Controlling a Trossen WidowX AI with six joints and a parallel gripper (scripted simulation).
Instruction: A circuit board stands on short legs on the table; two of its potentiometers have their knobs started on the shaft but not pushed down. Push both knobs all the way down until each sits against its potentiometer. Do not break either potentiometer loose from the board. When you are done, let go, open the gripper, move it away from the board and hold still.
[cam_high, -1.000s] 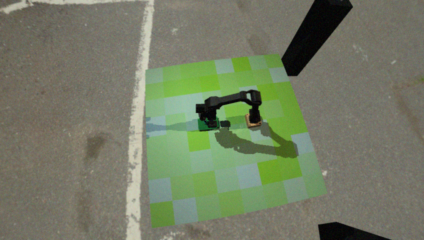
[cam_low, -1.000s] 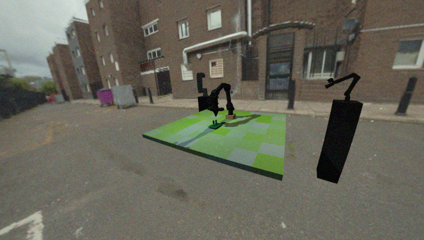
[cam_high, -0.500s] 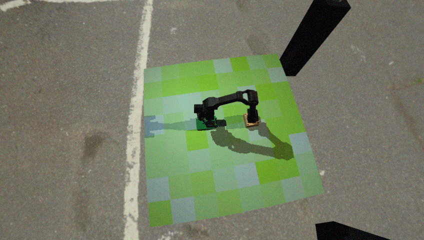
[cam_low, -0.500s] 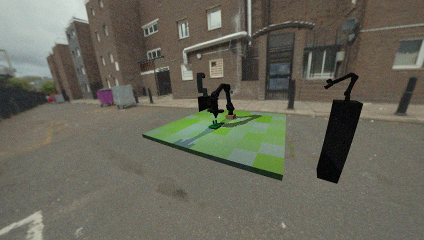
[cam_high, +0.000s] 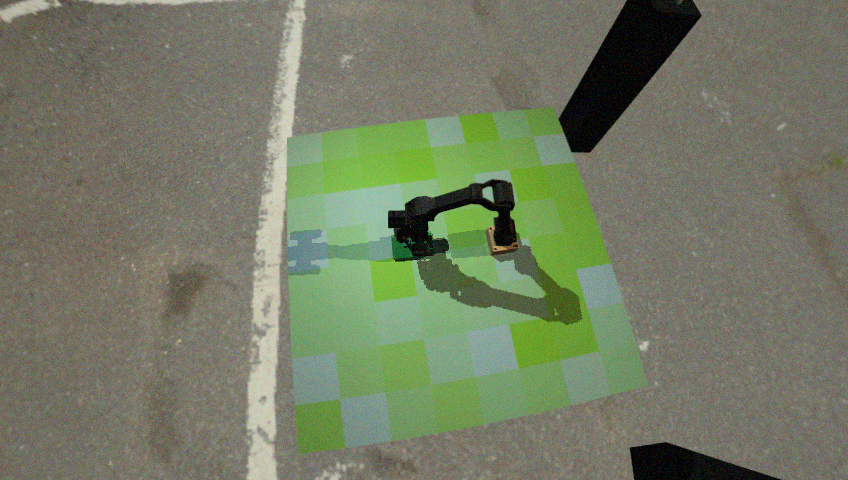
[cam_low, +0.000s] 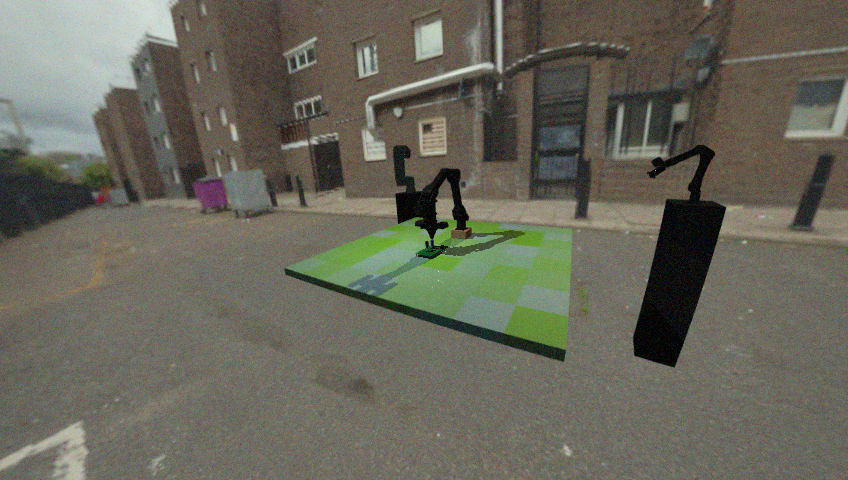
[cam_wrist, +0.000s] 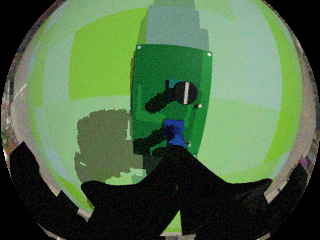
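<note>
Right now the blue knob is 2 cm below my gripper tip. The rest, counted from my gripper tip: round dark knob: 5 cm ahead, 1 cm below.
</note>
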